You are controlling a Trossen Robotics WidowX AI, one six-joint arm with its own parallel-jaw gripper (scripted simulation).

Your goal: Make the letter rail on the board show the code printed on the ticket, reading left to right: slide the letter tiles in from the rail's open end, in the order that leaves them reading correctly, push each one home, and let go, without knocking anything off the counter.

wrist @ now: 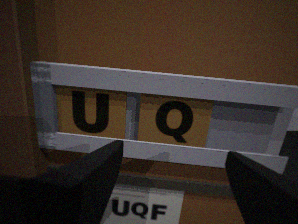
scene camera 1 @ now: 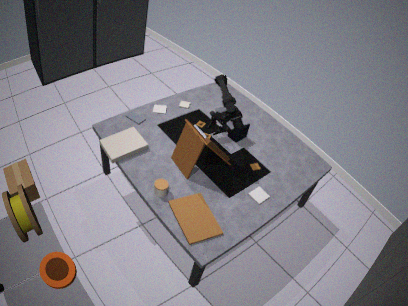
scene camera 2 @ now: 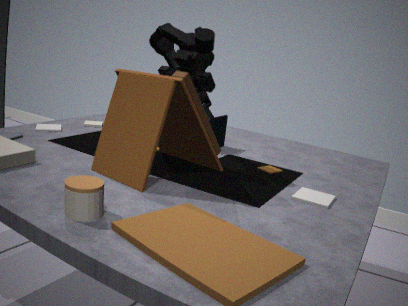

Labels:
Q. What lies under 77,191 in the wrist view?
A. The gripper.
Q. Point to an a-frame board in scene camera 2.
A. At 146,110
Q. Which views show the flat brown panel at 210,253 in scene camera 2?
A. Scene camera 1 and scene camera 2 only.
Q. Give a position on a flat brown panel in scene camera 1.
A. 197,222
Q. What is the gripper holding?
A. Nothing.

